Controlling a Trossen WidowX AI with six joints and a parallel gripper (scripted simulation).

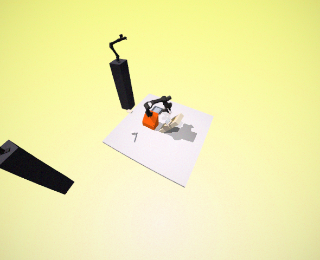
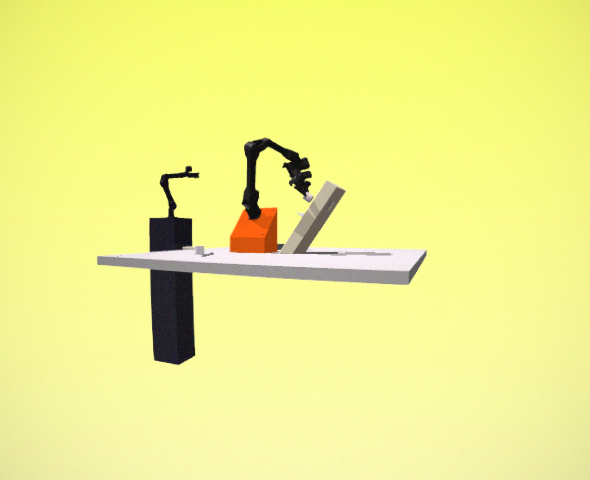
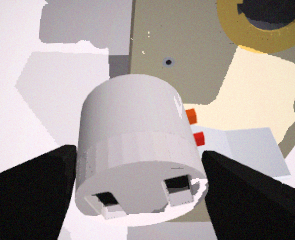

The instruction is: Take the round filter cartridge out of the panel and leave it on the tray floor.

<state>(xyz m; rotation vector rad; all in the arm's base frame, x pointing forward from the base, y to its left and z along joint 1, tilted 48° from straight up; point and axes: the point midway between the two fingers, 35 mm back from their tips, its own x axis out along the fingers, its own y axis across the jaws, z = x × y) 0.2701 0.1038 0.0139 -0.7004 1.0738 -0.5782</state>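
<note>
My gripper tip is 310 mm past the grey square tray, 280 mm above it and 230 mm to the right of it. Also, from my gripper tip: white round filter cartridge right at my gripper tip; then beige service panel 110 mm below, 90 mm to the right, 60 mm ahead.
</note>
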